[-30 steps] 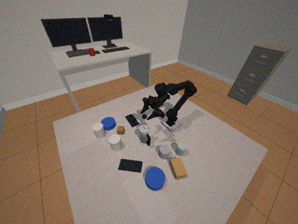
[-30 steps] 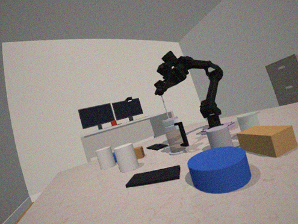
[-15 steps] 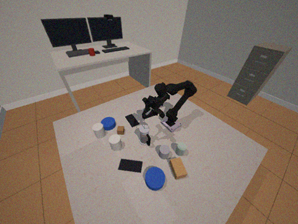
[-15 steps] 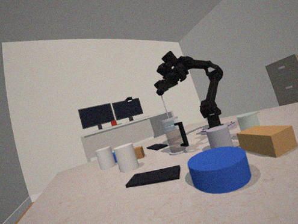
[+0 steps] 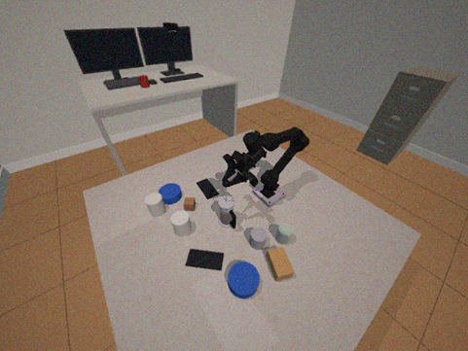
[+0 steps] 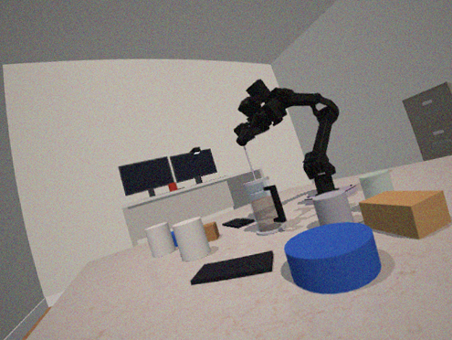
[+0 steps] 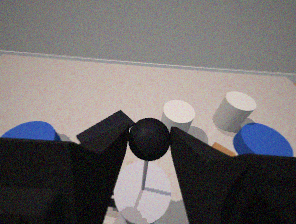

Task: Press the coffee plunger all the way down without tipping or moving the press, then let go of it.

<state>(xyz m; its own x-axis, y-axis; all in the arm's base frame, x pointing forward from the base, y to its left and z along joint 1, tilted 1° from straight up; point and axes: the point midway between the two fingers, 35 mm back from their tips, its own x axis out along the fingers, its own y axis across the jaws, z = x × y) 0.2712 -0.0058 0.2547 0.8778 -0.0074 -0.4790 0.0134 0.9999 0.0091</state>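
Now: the coffee press 140 mm below my gripper tip, 20 mm to the left of it and 10 mm behind it. From my gripper tip the other things lie so: grey cylinder (230 mm below, 180 mm to the left, 50 mm behind); then pale green cylinder (240 mm to the left, 230 mm below, 160 mm behind).
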